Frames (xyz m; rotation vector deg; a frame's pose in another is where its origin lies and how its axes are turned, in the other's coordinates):
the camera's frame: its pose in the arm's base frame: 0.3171 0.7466 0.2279 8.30 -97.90 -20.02
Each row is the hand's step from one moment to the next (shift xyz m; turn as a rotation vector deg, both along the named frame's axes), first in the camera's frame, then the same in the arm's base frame.
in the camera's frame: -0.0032 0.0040 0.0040 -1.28 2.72 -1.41
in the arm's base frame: -0.0030 0.0053 -0.0023 1.88 2.73 -0.17
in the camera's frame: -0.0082 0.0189 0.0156 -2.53 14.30 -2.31
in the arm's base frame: -0.0120 0.0226 -0.0039 4.14 13.91 2.37
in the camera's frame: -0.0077 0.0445 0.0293 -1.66 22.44 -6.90
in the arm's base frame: -0.0229 0.0486 0.0028 9.32 20.67 6.33
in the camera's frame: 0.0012 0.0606 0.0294 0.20 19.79 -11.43
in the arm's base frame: -0.0229 0.0613 0.0161 13.17 16.95 7.85
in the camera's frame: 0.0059 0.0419 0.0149 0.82 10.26 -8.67
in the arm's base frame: -0.0114 0.0401 0.0166 9.40 8.17 5.10
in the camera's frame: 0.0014 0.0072 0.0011 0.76 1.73 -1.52
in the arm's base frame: -0.0006 0.0066 0.0034 1.54 1.19 1.45
